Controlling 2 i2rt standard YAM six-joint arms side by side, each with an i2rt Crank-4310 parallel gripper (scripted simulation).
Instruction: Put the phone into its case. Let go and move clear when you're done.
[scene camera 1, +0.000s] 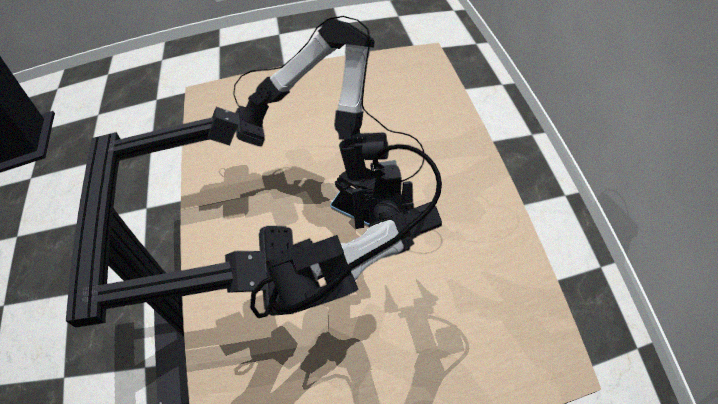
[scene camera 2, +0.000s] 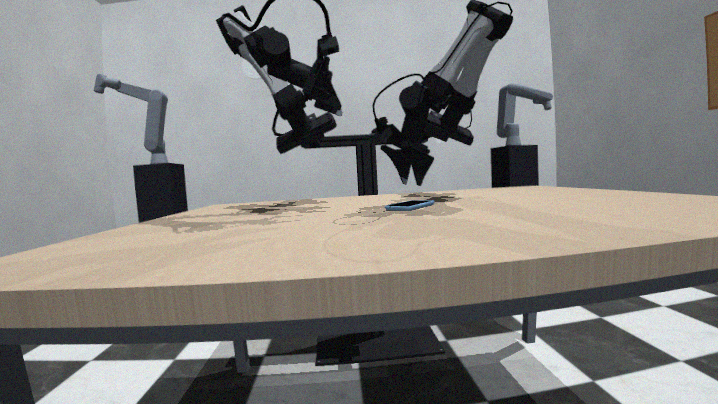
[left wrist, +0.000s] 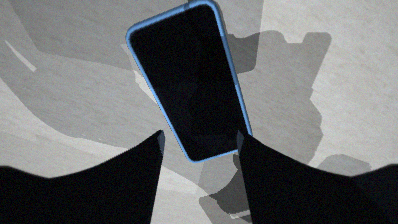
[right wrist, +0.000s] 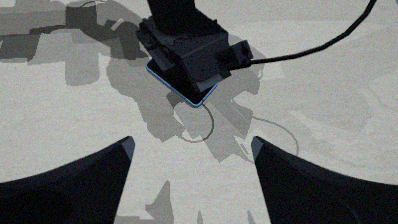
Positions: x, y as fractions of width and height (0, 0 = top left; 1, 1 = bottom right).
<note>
In view: my left gripper (scene camera 2: 0.57, 0.46), my right gripper (scene camera 2: 0.48, 0.28) and a black phone (left wrist: 0.46, 0.25).
The black phone is seen too in the right wrist view (right wrist: 0.45, 0.36). My left gripper shows as well in scene camera 1 (scene camera 1: 0.50, 0.49), in the left wrist view (left wrist: 0.50, 0.60) and in the right wrist view (right wrist: 0.45, 0.27). My right gripper also shows in scene camera 1 (scene camera 1: 0.53, 0.51) and in the right wrist view (right wrist: 0.49, 0.62).
</note>
